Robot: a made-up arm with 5 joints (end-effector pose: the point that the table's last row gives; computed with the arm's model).
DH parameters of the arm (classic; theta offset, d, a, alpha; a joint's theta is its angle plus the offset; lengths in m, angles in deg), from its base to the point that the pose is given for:
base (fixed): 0 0 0.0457 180
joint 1: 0 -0.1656 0.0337 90
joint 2: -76.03 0 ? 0
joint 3: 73.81 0 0.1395 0
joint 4: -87.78 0.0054 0 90
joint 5: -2.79 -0.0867 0 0
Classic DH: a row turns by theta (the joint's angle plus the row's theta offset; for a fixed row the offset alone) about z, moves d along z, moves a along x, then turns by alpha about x.
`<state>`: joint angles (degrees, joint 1 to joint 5).
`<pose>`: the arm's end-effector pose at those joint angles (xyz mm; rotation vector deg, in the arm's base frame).
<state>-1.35 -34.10 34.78 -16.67 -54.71</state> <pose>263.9 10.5 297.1 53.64 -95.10 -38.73</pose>
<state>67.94 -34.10 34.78 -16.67 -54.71</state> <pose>132.7 -200.4 297.1 -11.19 -122.43 -82.35</pose>
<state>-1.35 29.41 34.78 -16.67 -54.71</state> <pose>279.3 10.9 58.9 21.70 -38.46 -53.47</pose>
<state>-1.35 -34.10 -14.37 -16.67 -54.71</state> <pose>166.0 8.2 456.0 77.26 -136.97 -16.31</pose>
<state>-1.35 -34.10 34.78 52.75 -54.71</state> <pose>232.3 9.8 203.6 18.68 -33.13 -54.17</pose>
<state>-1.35 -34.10 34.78 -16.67 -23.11</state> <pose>263.9 10.5 297.1 25.11 -103.59 -17.08</pose>
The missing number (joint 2, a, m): 0.1106
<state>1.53 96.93 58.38 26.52 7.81</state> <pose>-28.2 7.4 65.8 5.25 91.69 2.71</pose>
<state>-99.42 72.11 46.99 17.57 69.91</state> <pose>37.4 16.8 -10.8 -18.58 64.16 153.76</pose>
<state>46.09 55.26 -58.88 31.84 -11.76</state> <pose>293.9 -250.1 178.0 -17.53 -62.08 -54.43</pose>
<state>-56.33 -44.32 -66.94 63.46 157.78</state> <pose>30.4 -13.3 453.2 120.05 103.15 -58.81</pose>
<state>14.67 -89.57 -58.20 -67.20 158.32</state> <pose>-209.6 72.4 213.2 70.11 6.01 127.28</pose>
